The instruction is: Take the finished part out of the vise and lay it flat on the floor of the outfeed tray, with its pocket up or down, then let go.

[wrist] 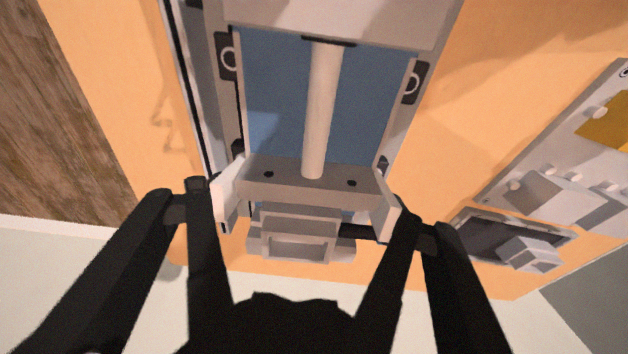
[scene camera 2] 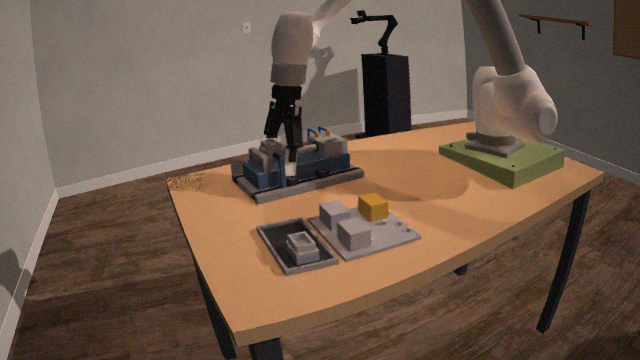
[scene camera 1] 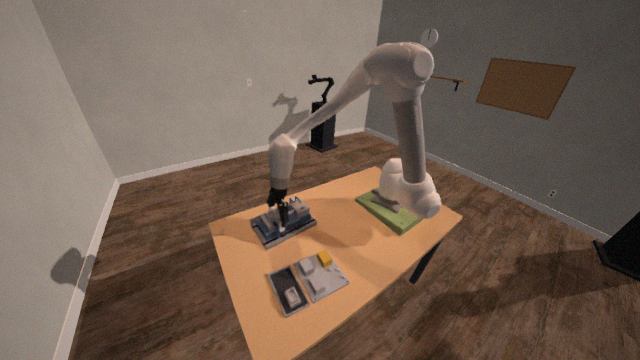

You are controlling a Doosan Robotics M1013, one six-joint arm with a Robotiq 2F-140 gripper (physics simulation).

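The finished part, light grey with a pocket, sits in the vise beyond the grey moving jaw. My gripper points down over the vise, its fingers wide apart. In the wrist view the pale fingertips bear on the two ends of the moving jaw; the gripper is shut on that jaw. The part lies between the fingers' lines without touching them. The outfeed tray, dark-floored, holds another grey part.
Beside the tray is a grey plate with two grey blocks and a yellow block. A black rod sticks out beside the part. The arm's green base is at the right.
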